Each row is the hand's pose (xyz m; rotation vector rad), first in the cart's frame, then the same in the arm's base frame.
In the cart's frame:
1: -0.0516 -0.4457 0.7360 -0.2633 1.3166 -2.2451
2: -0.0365 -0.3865 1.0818 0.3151 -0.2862 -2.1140
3: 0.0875 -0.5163 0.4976 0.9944 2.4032 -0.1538
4: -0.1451 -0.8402 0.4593 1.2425 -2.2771 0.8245
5: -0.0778 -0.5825 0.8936 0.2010 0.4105 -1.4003
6: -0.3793 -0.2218 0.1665 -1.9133 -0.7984 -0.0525
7: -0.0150 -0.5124 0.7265 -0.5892 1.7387 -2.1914
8: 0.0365 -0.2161 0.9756 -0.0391 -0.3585 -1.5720
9: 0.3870 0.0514 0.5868 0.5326 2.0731 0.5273
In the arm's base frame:
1: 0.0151 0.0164 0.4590 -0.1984 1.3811 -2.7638
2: 0.1136 0.1037 0.7845 -0.0007 -0.4727 -2.5261
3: 0.0674 -0.1370 0.2247 1.4794 2.2055 -0.5865
4: -0.2836 -0.3246 0.2707 0.6513 -2.2021 0.7020
5: -0.0390 -0.0742 0.6409 0.0641 0.3834 -1.8950
6: -0.2795 0.2930 -0.1054 -2.1900 -0.2662 -0.1315
7: 0.0176 -0.0602 0.4582 0.3772 -1.7199 2.3729
8: 0.2324 0.2093 0.6419 -0.3773 -0.3773 -1.9725
9: 0.5902 0.2428 0.1766 0.9363 2.0168 0.0589

